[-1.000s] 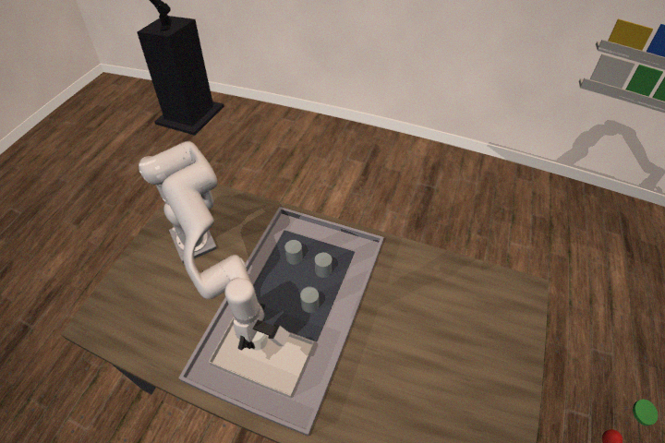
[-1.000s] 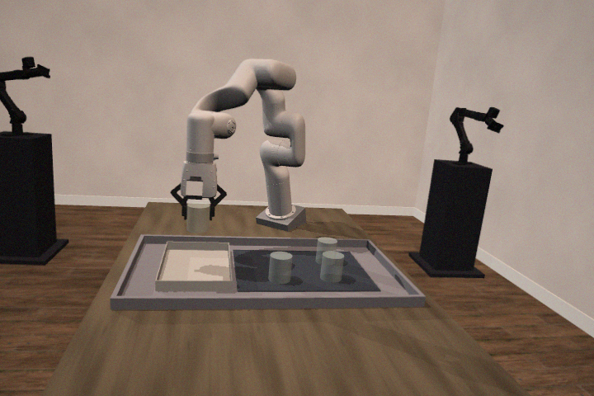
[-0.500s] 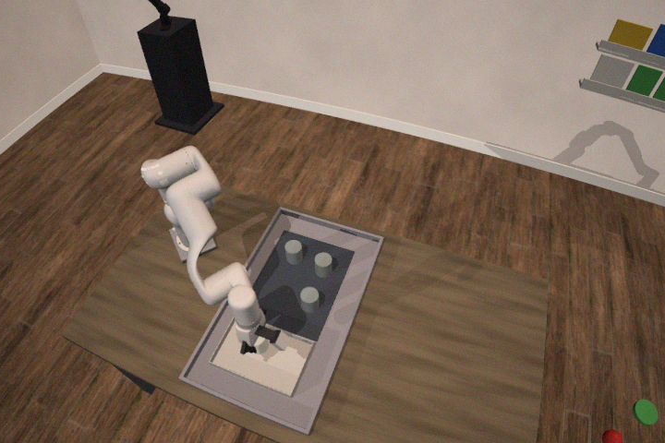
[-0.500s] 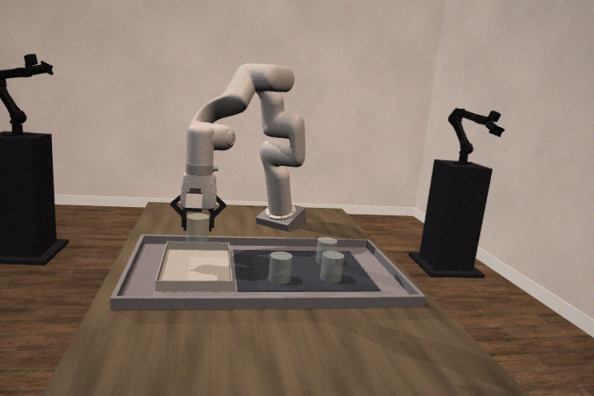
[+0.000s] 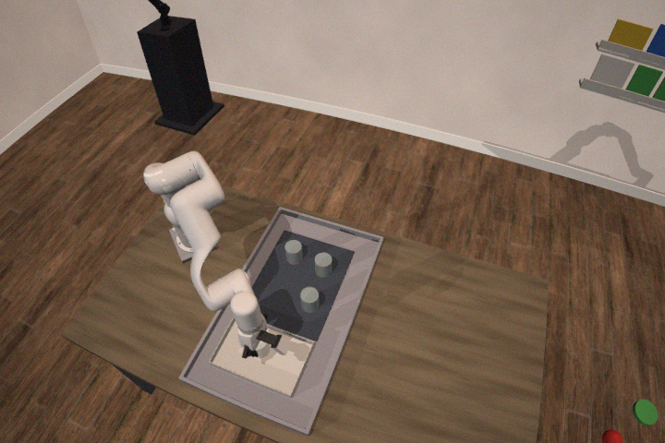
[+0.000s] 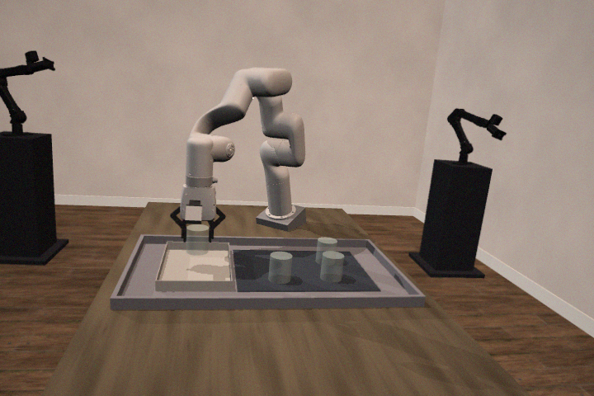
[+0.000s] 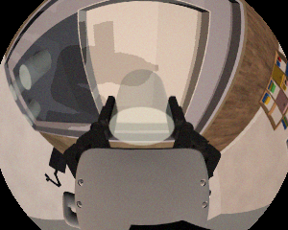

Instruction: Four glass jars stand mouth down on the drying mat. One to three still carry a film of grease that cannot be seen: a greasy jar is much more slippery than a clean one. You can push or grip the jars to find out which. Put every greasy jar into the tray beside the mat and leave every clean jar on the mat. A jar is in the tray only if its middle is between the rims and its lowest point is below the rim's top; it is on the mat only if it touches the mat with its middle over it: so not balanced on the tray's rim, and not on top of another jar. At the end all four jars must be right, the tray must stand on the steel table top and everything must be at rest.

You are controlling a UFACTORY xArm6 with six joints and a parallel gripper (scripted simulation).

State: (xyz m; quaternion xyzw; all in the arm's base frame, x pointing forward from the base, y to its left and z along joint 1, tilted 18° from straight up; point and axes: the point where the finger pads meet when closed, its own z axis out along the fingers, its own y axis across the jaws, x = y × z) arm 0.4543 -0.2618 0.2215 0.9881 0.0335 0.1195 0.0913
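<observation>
Now: the cream tray 90 mm below my hand. Also, from my hand: steel table top: 210 mm to the left, 100 mm below, 10 mm ahead; dark drying mat: 320 mm to the left, 100 mm below, 10 mm behind.
</observation>
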